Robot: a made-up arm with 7 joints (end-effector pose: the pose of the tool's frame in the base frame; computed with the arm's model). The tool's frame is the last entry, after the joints.
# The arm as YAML. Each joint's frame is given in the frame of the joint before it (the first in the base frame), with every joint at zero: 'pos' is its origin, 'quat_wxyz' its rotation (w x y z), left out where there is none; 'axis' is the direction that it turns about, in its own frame. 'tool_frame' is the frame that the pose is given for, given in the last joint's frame.
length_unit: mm
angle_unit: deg
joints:
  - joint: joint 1
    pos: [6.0, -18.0, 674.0]
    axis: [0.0, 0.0, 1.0]
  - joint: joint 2
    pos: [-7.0, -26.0, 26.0]
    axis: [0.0, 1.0, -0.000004]
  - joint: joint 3
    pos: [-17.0, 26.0, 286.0]
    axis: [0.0, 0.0, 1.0]
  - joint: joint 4
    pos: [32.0, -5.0, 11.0]
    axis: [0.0, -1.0, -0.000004]
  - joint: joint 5
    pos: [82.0, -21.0, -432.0]
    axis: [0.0, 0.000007, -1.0]
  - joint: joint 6
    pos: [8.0, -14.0, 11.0]
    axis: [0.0, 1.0, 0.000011]
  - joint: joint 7
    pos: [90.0, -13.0, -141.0]
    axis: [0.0, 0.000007, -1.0]
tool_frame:
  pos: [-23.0, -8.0, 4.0]
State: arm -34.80 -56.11 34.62 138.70 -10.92 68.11 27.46
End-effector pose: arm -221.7 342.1 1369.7 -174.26 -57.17 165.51
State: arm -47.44 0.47 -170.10 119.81 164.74 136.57 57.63
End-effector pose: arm -216.4 129.6 1366.9 102.57 -18.43 -142.25
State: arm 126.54 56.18 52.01 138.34 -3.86 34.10 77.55
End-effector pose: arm -662.3 443.5 943.9 64.83 25.94 78.13
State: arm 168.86 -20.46 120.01 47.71 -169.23 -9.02 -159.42
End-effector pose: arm 132.9 -377.3 518.9 -0.25 -32.02 -95.75
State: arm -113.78 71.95 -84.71 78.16 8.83 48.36 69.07
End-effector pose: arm -619.7 37.3 756.9 -20.64 -63.43 121.42
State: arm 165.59 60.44 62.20 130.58 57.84 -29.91 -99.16
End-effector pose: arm -779.8 -16.3 789.7 40.13 -79.13 138.55
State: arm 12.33 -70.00 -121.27 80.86 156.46 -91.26 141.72
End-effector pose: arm -214.2 -318.1 526.0 56.78 2.20 -54.37
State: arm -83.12 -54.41 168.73 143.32 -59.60 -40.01 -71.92
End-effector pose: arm -145.2 726.7 1021.9 -111.98 52.92 -159.72
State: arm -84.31 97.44 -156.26 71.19 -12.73 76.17 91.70
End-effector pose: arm -142.1 -199.6 1206.3 98.77 -23.59 -11.14
